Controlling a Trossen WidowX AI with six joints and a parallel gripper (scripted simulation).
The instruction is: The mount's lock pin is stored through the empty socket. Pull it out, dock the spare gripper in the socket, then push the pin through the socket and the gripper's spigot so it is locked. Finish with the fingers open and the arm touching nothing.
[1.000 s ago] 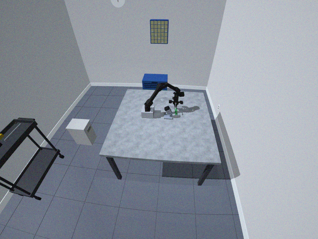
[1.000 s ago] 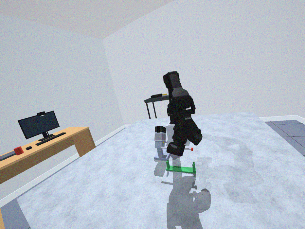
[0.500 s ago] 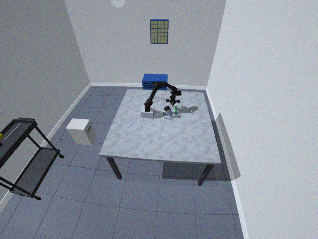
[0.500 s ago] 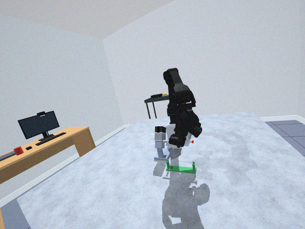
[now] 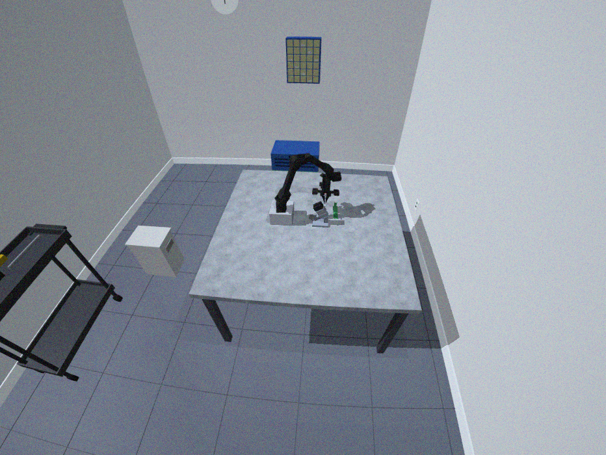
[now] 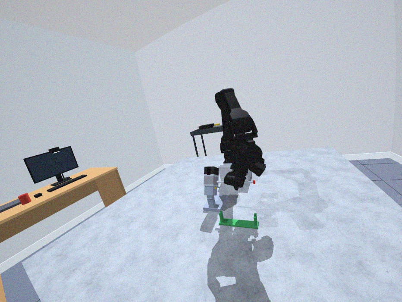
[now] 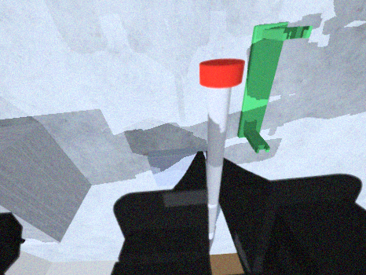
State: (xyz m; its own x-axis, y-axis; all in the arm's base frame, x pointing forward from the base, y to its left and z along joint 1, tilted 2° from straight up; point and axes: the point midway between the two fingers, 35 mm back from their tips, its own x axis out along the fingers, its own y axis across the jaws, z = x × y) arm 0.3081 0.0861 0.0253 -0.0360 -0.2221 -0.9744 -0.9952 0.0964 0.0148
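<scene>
Now: the mount 110 mm to the right of my gripper tip, 40 mm below it and 20 mm behind it. From my gripper tip the other things lie so: green cradle: 80 mm ahead, 70 mm below, 10 mm to the left; then spare gripper: 110 mm to the right, 40 mm behind, 30 mm above.
</scene>
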